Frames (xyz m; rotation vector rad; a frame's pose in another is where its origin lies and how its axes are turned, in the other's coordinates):
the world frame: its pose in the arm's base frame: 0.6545 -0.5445 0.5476 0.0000 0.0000 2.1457
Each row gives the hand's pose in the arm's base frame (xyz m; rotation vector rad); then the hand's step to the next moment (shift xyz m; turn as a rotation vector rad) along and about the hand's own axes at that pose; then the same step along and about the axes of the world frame.
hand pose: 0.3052 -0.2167 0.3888 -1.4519 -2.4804 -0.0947
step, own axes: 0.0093 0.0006 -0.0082 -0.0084 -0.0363 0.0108
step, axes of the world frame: 0.0068 -0.0018 0.0103 -0.0033 0.0374 -0.0098
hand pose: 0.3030 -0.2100 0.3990 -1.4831 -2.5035 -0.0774
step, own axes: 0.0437 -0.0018 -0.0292 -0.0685 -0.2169 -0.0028
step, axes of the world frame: 0.0359 -0.0033 0.0383 -0.0530 0.2212 0.0029
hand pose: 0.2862 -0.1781 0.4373 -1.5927 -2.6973 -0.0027
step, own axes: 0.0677 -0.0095 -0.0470 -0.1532 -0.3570 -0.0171
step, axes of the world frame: 0.0678 0.0046 0.0476 -0.1277 0.3669 0.0169
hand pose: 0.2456 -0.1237 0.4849 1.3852 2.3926 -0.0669
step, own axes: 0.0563 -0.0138 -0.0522 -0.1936 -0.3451 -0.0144
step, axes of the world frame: 0.0713 0.0159 0.0273 -0.1668 0.3579 0.0299
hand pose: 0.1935 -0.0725 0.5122 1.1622 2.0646 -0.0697
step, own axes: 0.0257 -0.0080 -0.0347 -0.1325 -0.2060 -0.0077
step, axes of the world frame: 0.0412 0.0139 0.0062 -0.1131 0.2156 0.0279
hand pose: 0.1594 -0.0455 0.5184 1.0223 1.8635 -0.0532
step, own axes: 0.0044 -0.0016 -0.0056 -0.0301 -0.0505 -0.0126
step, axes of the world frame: 0.0067 0.0027 -0.0010 -0.0180 0.0564 0.0107
